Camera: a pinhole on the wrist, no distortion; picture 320 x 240 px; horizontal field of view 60.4 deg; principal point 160.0 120.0 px. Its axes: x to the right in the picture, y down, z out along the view. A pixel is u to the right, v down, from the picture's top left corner.
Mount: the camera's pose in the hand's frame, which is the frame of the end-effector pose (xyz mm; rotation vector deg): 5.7 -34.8 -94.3 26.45 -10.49 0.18
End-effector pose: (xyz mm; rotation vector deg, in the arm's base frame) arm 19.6 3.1 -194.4 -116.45 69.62 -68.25
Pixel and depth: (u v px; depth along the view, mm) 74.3 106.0 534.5
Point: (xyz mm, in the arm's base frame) 382.5 354.0 -253.4
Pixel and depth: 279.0 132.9 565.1
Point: 569.7 -4.9 -157.8
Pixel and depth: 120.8 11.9 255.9
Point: 179.2 177.8 -87.4
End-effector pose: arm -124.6 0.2 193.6 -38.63 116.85 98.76
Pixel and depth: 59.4 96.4 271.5
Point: 86.7 108.2 115.5
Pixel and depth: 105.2 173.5 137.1
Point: -46.2 29.0 158.1
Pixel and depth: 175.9 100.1 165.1
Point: -44.9 32.7 97.9
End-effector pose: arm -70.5 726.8 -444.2 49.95 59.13 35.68
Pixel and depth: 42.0 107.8 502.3
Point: 99.1 258.9 -463.2
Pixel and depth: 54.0 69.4 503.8
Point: 87.5 252.2 -535.6
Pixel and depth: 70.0 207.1 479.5
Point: 175.0 366.0 -332.6
